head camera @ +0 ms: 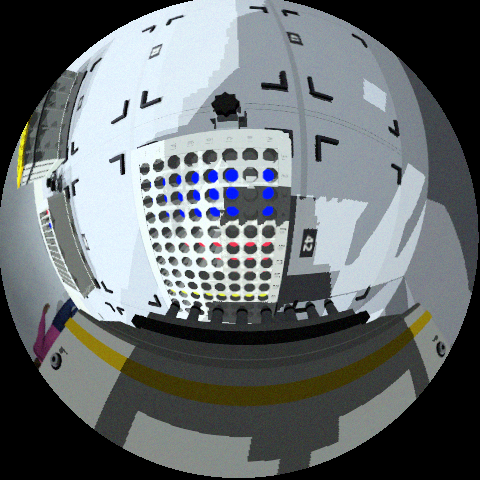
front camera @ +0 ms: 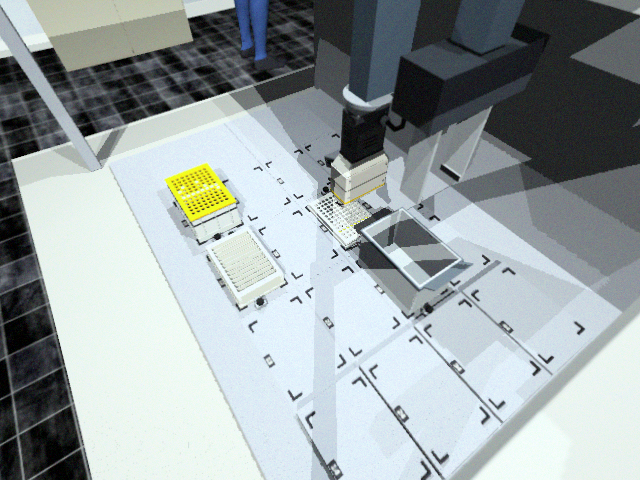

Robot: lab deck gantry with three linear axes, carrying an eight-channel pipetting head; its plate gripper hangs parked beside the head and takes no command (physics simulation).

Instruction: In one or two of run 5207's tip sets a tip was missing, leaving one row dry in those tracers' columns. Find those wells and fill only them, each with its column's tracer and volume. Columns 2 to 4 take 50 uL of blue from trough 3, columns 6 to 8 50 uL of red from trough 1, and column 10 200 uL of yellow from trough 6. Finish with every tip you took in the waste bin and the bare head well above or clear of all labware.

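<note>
The white well plate [front camera: 324, 221] [head camera: 257, 140] lies below and beside the pipetting head [front camera: 359, 178] [head camera: 245, 395]. In the head view, blue shows in three columns; the second row from the right shows no blue there. Red and yellow show in farther columns, partly hidden by well walls. The head's nozzles [head camera: 242, 315] look like short dark stubs with no tips visible. The yellow tip rack [front camera: 201, 178] [head camera: 22, 150] has several whitish positions. The trough block [front camera: 245, 263] [head camera: 70, 240] stands beside it. The waste bin [front camera: 440, 273] is open-topped. The parked gripper [front camera: 433, 187] is open and empty.
The bin stands close to the plate's near right side in the front view. A black star knob [head camera: 226, 104] sits beyond the plate's far edge. A label reading 42 [head camera: 307, 243] lies right of the plate. A person [front camera: 253, 31] [head camera: 42, 330] stands outside the deck.
</note>
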